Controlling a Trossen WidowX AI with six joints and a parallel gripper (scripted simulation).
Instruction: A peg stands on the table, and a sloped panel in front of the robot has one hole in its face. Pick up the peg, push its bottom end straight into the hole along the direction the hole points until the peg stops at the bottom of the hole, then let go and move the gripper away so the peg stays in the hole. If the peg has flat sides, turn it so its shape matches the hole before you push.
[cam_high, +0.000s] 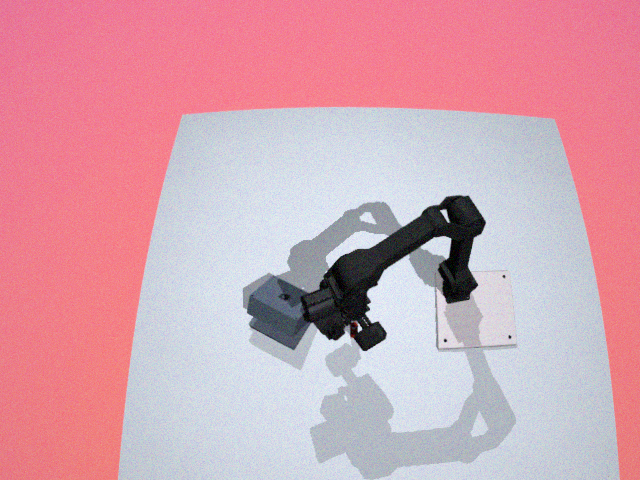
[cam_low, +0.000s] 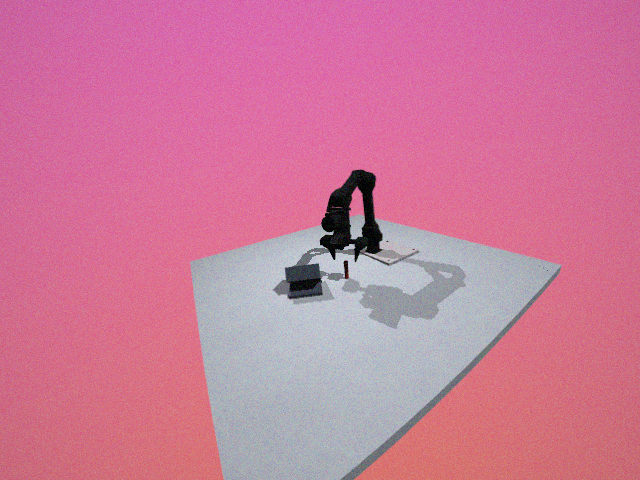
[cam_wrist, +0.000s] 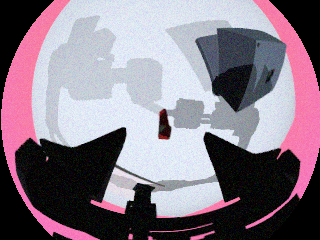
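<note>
My gripper tip is 3 cm above the peg. The rest, counted from my gripper tip: sloped panel 16 cm ahead, 8 cm to the right, 2 cm below.
</note>
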